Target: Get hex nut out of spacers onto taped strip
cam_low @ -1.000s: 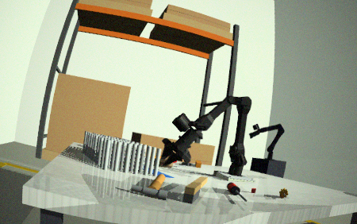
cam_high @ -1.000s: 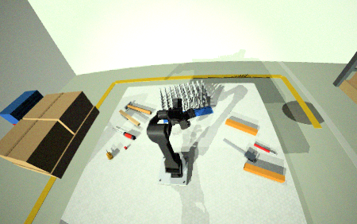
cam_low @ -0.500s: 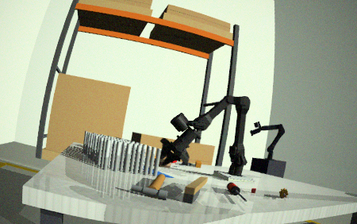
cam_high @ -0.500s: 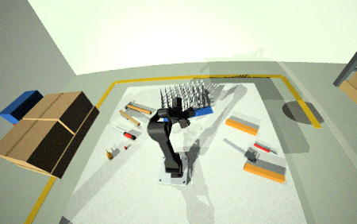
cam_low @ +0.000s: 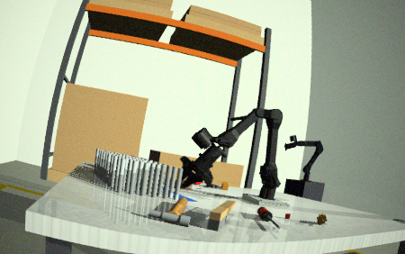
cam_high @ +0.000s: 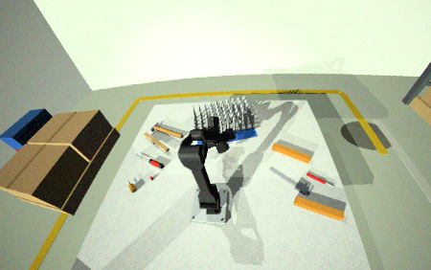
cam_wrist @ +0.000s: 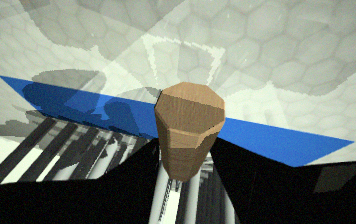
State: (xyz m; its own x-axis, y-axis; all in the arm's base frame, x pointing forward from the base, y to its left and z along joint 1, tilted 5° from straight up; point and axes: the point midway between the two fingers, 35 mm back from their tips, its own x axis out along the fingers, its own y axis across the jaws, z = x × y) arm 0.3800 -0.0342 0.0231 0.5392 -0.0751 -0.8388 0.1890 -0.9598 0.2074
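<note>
Now: gripper tip 5 cm short of the blue taped strip, 4 cm above it and 3 cm to the left of it. The rest, counted from my gripper tip: tiny red piece: 40 cm to the left, 23 cm behind, 3 cm below; red screwdriver: 53 cm to the right, 31 cm behind, 3 cm below; tool with thin metal rod: 10 cm ahead, 2 cm to the left, 1 cm below.
</note>
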